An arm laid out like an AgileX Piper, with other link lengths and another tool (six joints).
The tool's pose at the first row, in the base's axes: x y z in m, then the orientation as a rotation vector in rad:
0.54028 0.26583 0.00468 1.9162 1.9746 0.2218
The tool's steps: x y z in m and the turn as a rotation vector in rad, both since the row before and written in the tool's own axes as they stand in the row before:
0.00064 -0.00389 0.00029 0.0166 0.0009 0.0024
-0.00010 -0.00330 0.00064 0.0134 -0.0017 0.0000
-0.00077 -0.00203 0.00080 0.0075 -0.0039 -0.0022
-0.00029 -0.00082 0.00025 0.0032 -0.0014 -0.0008
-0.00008 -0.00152 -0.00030 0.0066 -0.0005 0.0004
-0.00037 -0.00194 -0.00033 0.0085 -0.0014 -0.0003
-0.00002 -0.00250 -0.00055 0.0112 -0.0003 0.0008
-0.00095 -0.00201 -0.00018 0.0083 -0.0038 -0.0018
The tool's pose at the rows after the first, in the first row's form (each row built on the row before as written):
0.53678 0.26619 0.00288 1.9292 1.9808 0.2076
0.53393 0.26582 0.00114 1.9370 1.9860 0.1931
0.53230 0.26484 -0.00017 1.9383 1.9891 0.1814
0.53161 0.26447 -0.00063 1.9390 1.9904 0.1767
0.53008 0.26436 -0.00084 1.9433 1.9927 0.1699
0.52814 0.26395 -0.00110 1.9478 1.9960 0.1602
0.52560 0.26389 -0.00138 1.9554 2.0001 0.1492
0.52363 0.26289 -0.00167 1.9574 2.0032 0.1369

